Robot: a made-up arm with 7 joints.
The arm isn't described. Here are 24 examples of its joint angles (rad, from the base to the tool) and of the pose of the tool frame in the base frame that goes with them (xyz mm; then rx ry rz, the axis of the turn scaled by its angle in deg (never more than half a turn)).
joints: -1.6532 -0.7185 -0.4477 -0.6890 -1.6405 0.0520 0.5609
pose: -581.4 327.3 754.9 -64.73 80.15 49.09
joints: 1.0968 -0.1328 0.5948 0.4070 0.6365 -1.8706 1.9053
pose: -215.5 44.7 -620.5 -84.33 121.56 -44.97
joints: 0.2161 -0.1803 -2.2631 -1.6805 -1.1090 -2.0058 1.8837
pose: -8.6 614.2 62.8 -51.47 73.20 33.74
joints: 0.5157 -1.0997 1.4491 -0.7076 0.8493 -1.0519 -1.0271
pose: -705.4 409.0 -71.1 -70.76 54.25 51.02
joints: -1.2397 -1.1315 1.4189 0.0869 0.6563 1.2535 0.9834
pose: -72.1 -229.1 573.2 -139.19 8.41 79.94
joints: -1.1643 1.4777 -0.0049 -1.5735 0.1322 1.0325 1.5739
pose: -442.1 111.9 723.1 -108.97 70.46 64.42
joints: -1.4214 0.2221 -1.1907 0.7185 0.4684 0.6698 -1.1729
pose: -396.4 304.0 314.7 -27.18 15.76 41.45
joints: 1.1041 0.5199 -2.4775 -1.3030 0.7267 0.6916 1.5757
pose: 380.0 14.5 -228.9 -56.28 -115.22 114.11
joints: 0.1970 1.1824 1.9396 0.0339 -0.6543 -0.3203 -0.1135
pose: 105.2 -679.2 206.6 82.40 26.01 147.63
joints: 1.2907 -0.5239 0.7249 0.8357 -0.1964 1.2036 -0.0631
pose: 309.8 19.3 -630.4 -85.30 -41.73 -18.67
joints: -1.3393 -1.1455 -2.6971 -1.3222 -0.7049 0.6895 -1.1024
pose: 89.0 530.6 167.3 3.88 -28.23 21.70
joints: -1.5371 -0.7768 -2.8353 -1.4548 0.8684 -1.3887 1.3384
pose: 480.0 350.9 486.9 48.06 94.52 25.65
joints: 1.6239 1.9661 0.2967 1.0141 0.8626 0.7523 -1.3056
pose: 274.9 -69.1 -495.9 -40.33 88.11 -144.76
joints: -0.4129 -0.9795 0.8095 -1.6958 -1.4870 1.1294 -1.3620
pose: -176.1 129.7 -110.4 45.93 76.22 -139.00
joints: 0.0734 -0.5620 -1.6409 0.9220 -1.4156 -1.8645 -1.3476
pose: -495.7 -266.0 413.1 -61.10 101.85 111.47
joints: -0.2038 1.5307 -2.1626 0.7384 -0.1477 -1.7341 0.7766
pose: 146.8 540.5 -359.5 -51.63 -153.97 33.62
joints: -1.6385 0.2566 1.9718 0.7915 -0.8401 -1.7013 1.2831
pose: 380.6 -535.0 233.1 79.39 90.82 -118.44
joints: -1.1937 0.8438 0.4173 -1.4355 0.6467 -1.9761 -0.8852
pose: -283.8 -40.2 1114.8 47.10 26.25 102.23
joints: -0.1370 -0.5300 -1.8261 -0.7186 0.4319 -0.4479 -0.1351
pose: 507.3 -86.2 173.9 115.09 118.12 54.54
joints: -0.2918 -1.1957 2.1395 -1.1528 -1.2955 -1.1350 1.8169
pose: -69.2 469.9 -25.3 -108.50 49.07 -20.98
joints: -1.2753 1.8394 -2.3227 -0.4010 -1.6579 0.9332 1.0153
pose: 198.0 786.2 -70.7 -43.16 96.01 -46.14
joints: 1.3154 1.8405 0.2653 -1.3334 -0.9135 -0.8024 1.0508
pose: -484.4 168.2 -170.3 46.78 -67.87 20.34
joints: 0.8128 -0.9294 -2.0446 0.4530 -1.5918 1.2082 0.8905
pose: -74.7 -672.1 294.2 83.32 13.84 113.13
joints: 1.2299 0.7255 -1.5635 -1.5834 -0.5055 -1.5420 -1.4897
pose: 225.6 860.0 -78.4 -21.41 -123.55 16.25
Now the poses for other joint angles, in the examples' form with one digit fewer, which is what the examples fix.
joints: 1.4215 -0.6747 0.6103 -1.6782 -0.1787 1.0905 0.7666
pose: 378 -29 -643 -44.1 63.4 -139.4
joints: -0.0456 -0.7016 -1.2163 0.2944 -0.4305 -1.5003 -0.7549
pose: -350 -643 17 -112.9 14.9 123.0
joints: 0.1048 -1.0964 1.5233 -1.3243 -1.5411 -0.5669 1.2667
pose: -142 567 -265 -86.5 50.7 -46.6
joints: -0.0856 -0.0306 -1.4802 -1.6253 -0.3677 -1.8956 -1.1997
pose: 108 469 -478 -71.3 -51.6 29.6
